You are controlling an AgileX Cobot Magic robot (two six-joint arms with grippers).
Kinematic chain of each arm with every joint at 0, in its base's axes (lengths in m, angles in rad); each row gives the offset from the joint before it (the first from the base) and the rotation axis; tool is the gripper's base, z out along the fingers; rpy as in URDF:
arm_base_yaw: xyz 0 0 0.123 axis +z
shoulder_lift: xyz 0 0 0 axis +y
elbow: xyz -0.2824 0 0.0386 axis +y
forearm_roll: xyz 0.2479 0 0.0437 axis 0.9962 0 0.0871
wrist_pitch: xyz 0 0 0 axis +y
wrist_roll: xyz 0.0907 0 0.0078 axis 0.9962 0 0.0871
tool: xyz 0 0 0 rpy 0 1.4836 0
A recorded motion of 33 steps. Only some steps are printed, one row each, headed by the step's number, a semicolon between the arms.
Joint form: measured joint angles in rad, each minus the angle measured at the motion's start. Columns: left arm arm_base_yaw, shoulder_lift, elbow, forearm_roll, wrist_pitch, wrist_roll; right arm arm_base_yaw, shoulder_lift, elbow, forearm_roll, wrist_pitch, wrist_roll.
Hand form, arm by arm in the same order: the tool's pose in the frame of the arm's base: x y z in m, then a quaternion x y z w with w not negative. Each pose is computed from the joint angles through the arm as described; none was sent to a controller.
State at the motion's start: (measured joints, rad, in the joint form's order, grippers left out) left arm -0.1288 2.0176 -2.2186 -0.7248 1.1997 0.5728; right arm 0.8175 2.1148 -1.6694 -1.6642 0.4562 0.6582
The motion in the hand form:
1: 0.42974 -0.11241 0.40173 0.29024 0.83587 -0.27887 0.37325; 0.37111 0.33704 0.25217 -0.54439 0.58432 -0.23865 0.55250
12: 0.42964 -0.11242 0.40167 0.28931 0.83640 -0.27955 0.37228; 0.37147 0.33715 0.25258 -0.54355 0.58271 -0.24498 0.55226
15: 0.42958 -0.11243 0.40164 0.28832 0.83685 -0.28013 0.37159; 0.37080 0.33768 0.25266 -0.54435 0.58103 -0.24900 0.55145
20: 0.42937 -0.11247 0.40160 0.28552 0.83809 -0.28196 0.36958; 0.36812 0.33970 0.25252 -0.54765 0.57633 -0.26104 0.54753
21: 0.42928 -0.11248 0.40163 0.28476 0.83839 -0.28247 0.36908; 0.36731 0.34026 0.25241 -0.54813 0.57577 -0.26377 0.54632
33: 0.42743 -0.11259 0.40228 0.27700 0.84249 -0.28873 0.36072; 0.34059 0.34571 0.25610 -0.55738 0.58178 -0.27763 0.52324
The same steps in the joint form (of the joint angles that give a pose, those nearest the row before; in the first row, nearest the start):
1: 0.0000 0.0000 0.0000 0.0000 0.0000 0.0000; 0.0000 0.0008 -0.0012 -0.0001 0.0013 -0.0001
12: 0.0000 0.0000 0.0000 0.0000 0.0013 -0.0029; 0.0014 0.0031 -0.0046 -0.0047 0.0125 -0.0041
15: 0.0000 0.0000 0.0000 0.0000 0.0020 -0.0056; 0.0043 0.0034 -0.0048 -0.0061 0.0199 -0.0096
20: 0.0000 -0.0001 0.0000 -0.0003 0.0043 -0.0135; 0.0148 0.0045 -0.0048 -0.0034 0.0435 -0.0328
21: 0.0000 -0.0003 0.0001 -0.0005 0.0049 -0.0156; 0.0178 0.0048 -0.0047 -0.0008 0.0502 -0.0389
33: 0.0000 -0.0031 0.0000 -0.0013 0.0185 -0.0418; 0.0800 -0.0413 0.0466 0.0986 0.1329 -0.1351

